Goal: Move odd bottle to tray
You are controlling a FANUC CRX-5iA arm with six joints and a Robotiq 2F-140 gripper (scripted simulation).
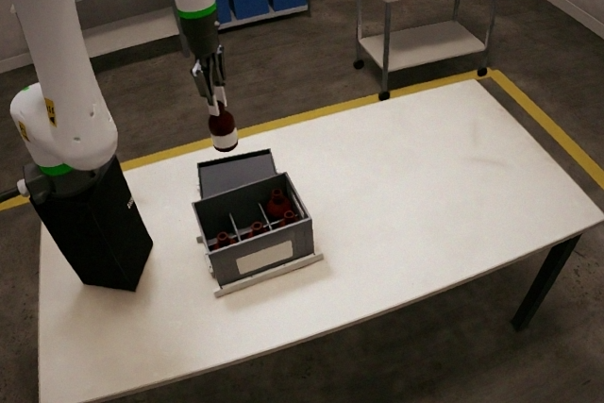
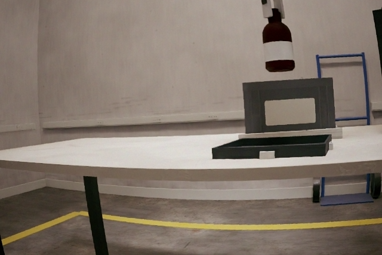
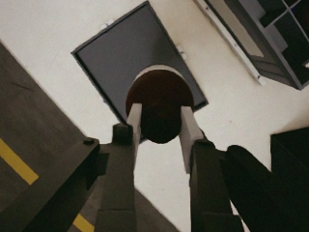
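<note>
The bottle lies 90 mm below my hand. From my hand the other things lie so: crate 40 mm behind, 250 mm to the right, 270 mm below; dark tray 20 mm ahead, 30 mm to the left, 340 mm below.
</note>
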